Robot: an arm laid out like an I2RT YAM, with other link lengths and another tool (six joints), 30 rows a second.
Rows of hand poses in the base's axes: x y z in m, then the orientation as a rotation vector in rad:
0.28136, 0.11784, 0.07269, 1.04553, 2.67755, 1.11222
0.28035, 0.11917, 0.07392, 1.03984, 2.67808, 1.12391
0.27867, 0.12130, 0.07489, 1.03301, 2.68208, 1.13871
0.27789, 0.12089, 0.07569, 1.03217, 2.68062, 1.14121
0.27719, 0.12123, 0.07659, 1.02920, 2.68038, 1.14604
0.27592, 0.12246, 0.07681, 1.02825, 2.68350, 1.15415
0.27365, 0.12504, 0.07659, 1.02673, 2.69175, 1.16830
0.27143, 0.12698, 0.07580, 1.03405, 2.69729, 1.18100
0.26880, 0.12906, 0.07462, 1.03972, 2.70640, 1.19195
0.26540, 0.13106, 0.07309, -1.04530, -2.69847, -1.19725
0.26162, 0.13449, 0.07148, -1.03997, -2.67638, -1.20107
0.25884, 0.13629, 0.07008, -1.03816, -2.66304, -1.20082
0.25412, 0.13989, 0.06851, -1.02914, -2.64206, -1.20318
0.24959, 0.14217, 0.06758, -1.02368, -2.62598, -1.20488
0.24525, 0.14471, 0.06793, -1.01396, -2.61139, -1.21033
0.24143, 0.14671, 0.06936, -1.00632, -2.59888, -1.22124
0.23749, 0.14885, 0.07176, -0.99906, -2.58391, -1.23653
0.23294, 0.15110, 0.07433, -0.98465, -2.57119, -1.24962
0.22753, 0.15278, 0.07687, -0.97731, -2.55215, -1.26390
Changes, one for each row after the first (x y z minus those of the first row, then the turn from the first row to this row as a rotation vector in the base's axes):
-0.00101, 0.00133, 0.00123, 0.00727, -0.00152, 0.00453
-0.00269, 0.00346, 0.00220, 0.01670, -0.00065, 0.01185
-0.00347, 0.00305, 0.00300, 0.01822, -0.00196, 0.01183
-0.00417, 0.00339, 0.00390, 0.02113, -0.00321, 0.01375
-0.00544, 0.00462, 0.00412, 0.02670, -0.00053, 0.01701
-0.00771, 0.00720, 0.00390, 0.03655, 0.00641, 0.02412
-0.00993, 0.00914, 0.00311, 0.04637, 0.01574, 0.02568
-0.01256, 0.01122, 0.00193, 0.05493, 0.02678, 0.02959
-0.01596, 0.01322, 0.00040, 0.06554, 0.04134, 0.03095
-0.01974, 0.01665, -0.00121, 0.07964, 0.05585, 0.03633
-0.02252, 0.01845, -0.00261, 0.08697, 0.06592, 0.03892
-0.02724, 0.02205, -0.00418, 0.10034, 0.08055, 0.04685
-0.03177, 0.02433, -0.00511, 0.11044, 0.09170, 0.05193
-0.03611, 0.02687, -0.00476, 0.12178, 0.09982, 0.05934
-0.03993, 0.02887, -0.00333, 0.13411, 0.10312, 0.06441
-0.04387, 0.03101, -0.00093, 0.14963, 0.10555, 0.06885
-0.04842, 0.03326, 0.00164, 0.16374, 0.10783, 0.07831
-0.05383, 0.03494, 0.00418, 0.18119, 0.11348, 0.08325

